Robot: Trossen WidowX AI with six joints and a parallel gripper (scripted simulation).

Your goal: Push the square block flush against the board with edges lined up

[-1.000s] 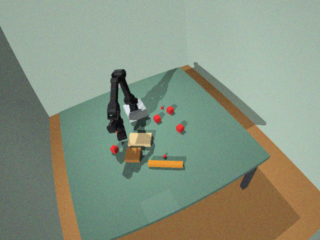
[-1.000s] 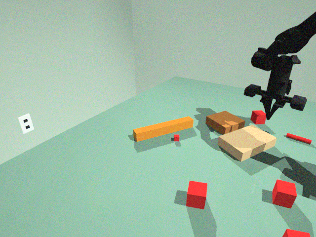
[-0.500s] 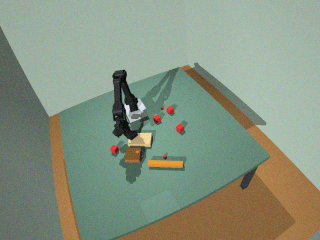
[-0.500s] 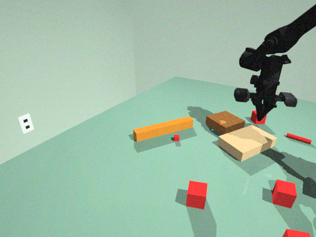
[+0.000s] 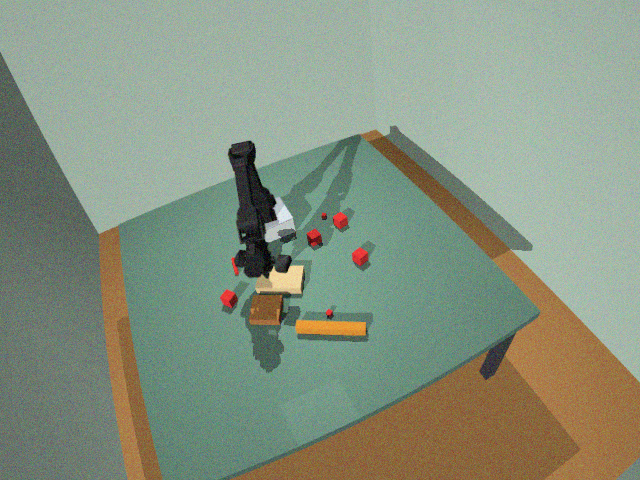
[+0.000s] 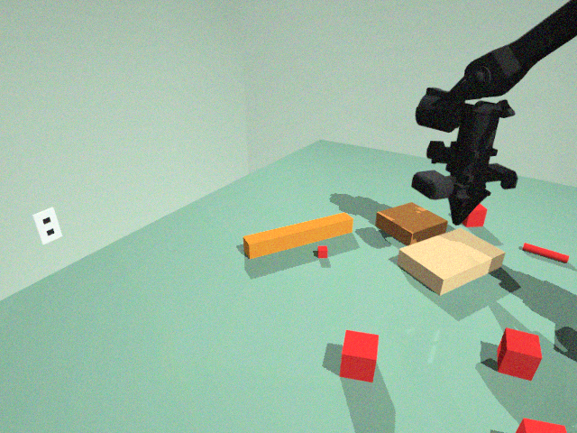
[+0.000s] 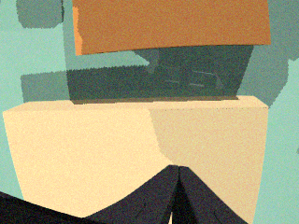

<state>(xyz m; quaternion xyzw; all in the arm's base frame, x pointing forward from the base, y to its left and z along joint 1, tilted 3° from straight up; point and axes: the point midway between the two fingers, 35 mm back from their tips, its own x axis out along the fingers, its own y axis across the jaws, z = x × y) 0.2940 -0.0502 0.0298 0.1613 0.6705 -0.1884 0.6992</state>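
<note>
My gripper tip is now 2 cm past the beige flat block, 4 cm to the right of it and 5 cm above it. The rest, counted from my gripper tip: thin red stick: 15 cm behind, 12 cm to the right, 5 cm below; brown squarish block: 10 cm ahead, 3 cm to the right, 5 cm below; orange board: 23 cm ahead, 16 cm to the left, 5 cm below.
</note>
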